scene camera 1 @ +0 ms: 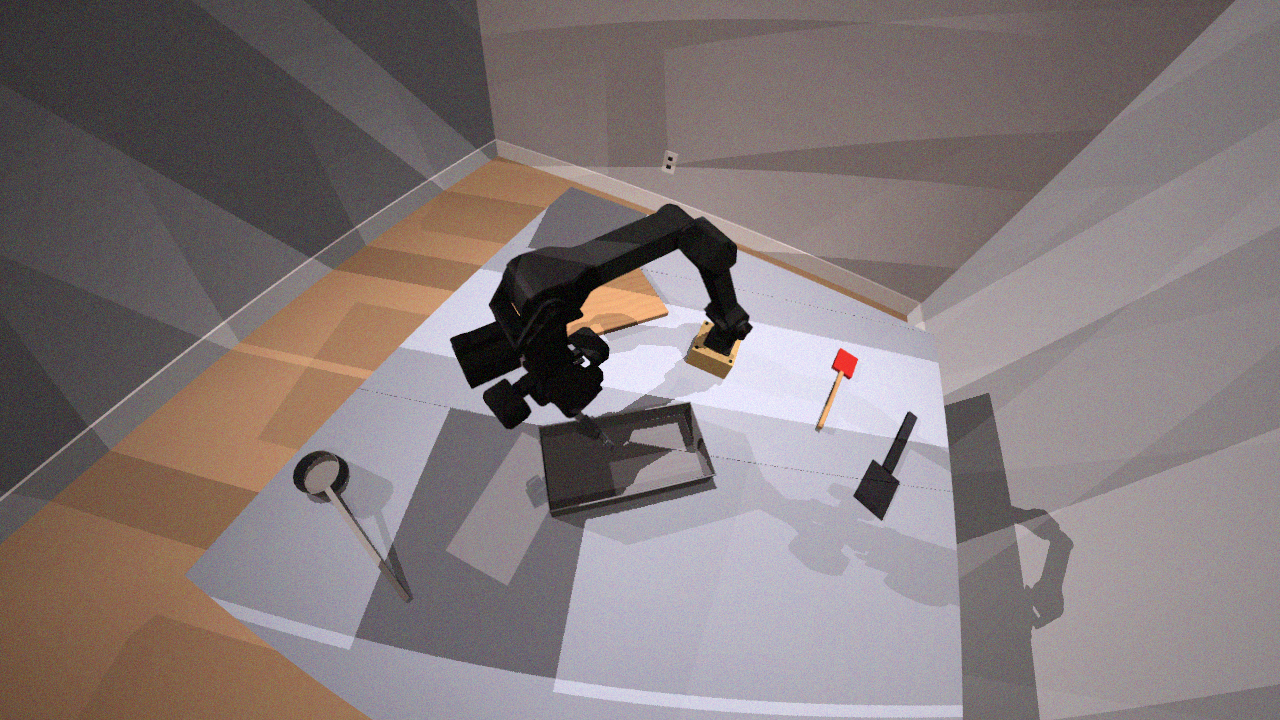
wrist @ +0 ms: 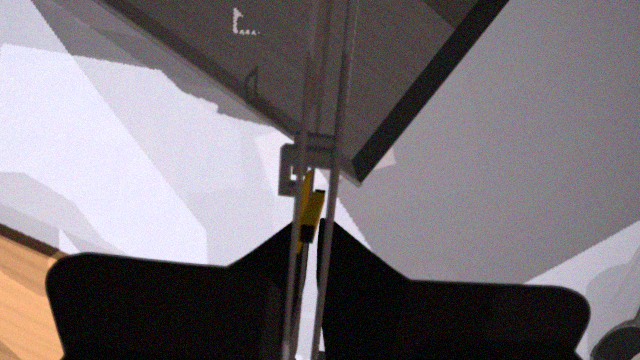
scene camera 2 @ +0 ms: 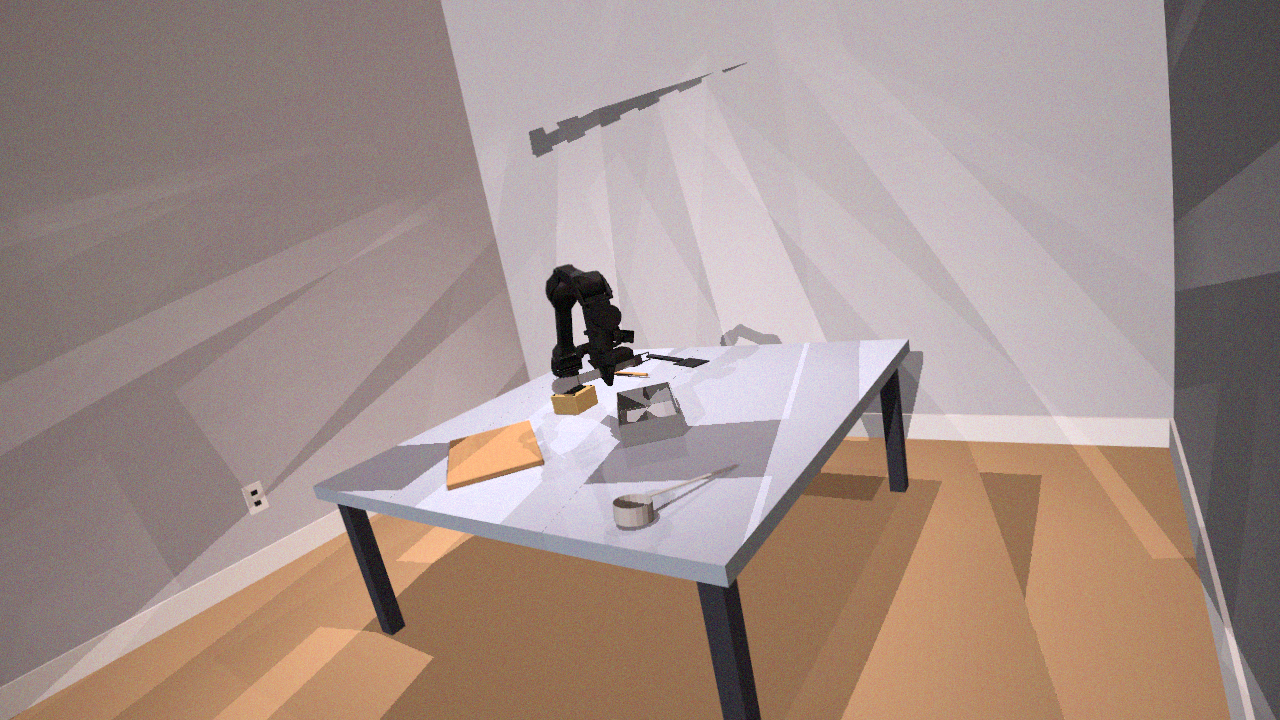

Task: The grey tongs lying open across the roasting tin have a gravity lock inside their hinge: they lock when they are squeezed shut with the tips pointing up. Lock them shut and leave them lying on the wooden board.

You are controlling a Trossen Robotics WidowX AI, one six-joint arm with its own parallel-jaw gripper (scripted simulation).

Scene:
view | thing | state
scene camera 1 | my gripper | -
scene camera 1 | red spatula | -
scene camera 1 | long-handled saucepan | -
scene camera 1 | wooden board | -
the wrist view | my gripper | -
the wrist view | yellow piece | -
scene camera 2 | my gripper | -
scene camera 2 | long-handled saucepan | -
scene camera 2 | wooden board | -

